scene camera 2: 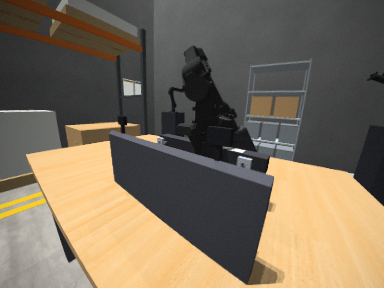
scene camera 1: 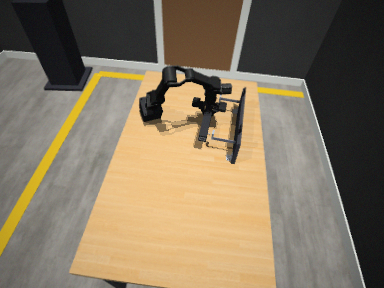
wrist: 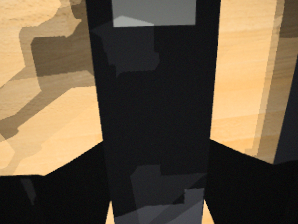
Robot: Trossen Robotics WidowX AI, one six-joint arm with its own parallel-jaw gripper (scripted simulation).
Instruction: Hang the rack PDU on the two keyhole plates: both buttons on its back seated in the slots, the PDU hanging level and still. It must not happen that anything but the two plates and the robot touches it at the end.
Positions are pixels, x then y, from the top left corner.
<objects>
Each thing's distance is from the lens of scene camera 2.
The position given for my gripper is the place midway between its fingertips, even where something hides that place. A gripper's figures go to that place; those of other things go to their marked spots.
my gripper (scene camera 2: 202, 153): 0.45 m
rack PDU (scene camera 2: 260, 162): 0.35 m
dark panel (scene camera 2: 222, 215): 0.22 m
The marked spots on the dark panel and the rack PDU are 0.18 m apart.
</objects>
